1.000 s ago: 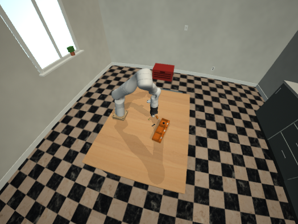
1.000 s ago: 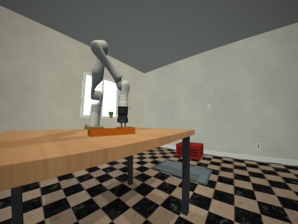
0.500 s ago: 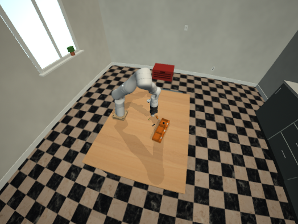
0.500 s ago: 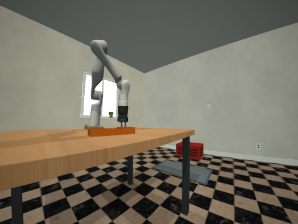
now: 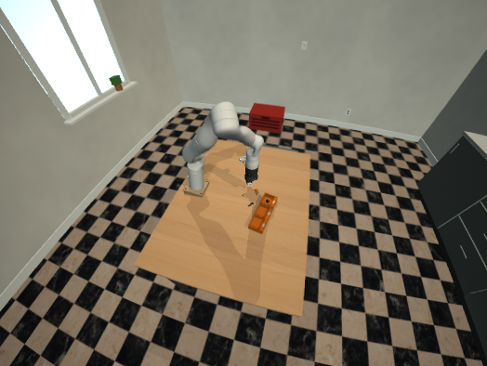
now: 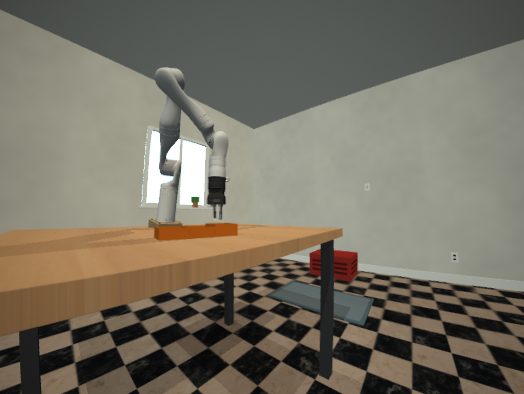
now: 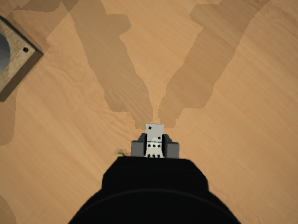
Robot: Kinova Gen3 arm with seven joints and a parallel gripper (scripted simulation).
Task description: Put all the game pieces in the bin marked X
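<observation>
The black die lies 15 cm ahead of my hand, 7 cm to the right of it and 5 cm below it. From my hand the other things lie so: orange battery: 6 cm ahead, 2 cm to the right, 6 cm below; brass nut: 1 cm behind, 7 cm to the right, 6 cm below; white domino: 1 cm below.
</observation>
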